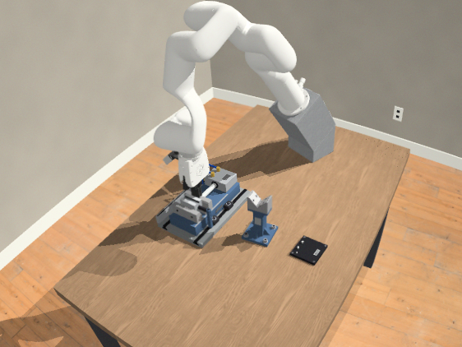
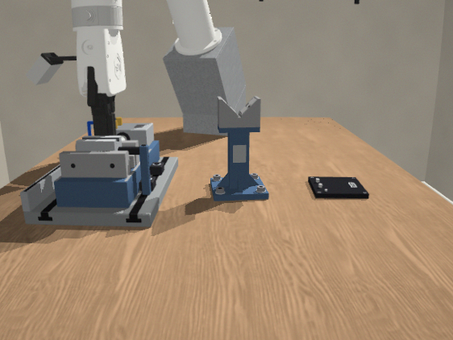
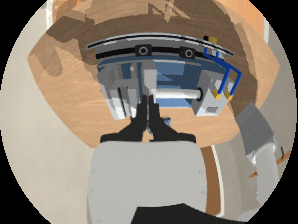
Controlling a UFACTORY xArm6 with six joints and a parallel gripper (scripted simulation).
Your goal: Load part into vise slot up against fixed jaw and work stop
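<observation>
Now: the part 30 mm ahead of my hand and 20 mm below it. From my hand the other things lie so: black stop rod (50 mm to the left, 30 mm below, 30 mm ahead); then cylinder rod (60 mm behind, 40 mm below); then moving jaw (40 mm below).
</observation>
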